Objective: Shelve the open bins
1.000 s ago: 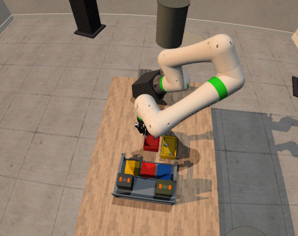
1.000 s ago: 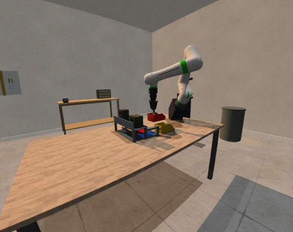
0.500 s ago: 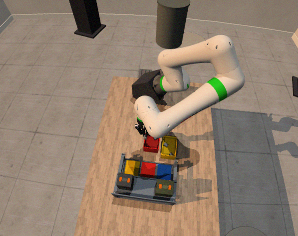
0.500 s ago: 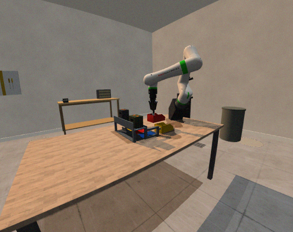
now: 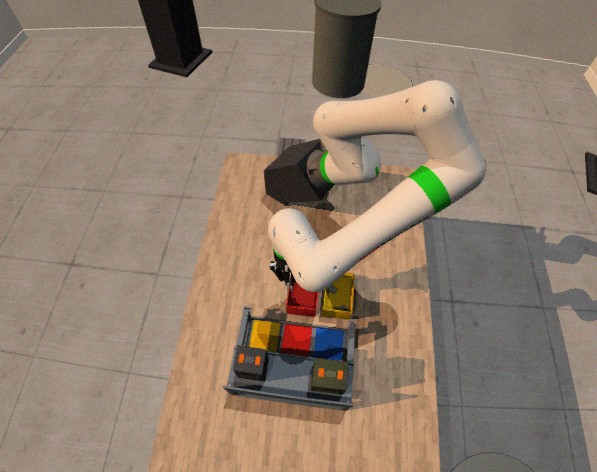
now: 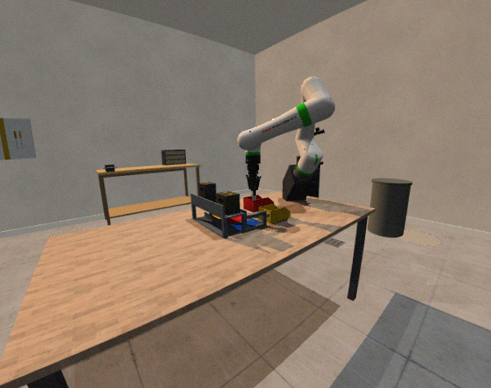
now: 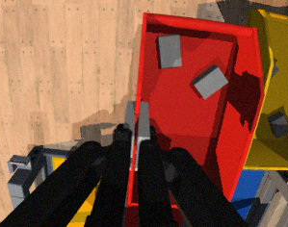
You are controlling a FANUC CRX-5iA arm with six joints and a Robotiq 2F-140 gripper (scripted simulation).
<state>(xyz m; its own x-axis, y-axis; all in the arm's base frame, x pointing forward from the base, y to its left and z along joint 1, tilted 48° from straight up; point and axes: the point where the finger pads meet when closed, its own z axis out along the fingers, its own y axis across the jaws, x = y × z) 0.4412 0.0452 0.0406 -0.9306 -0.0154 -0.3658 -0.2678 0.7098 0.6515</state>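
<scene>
Right now the red bin is 2 cm behind my hand, 5 cm to the left of it and 4 cm below it. The rest, counted from my hand: yellow bin (7 cm behind, 16 cm to the left, 8 cm below); then red mark (18 cm ahead, 10 cm to the left, 11 cm below); then yellow mark (21 cm ahead, 1 cm to the right, 11 cm below).
</scene>
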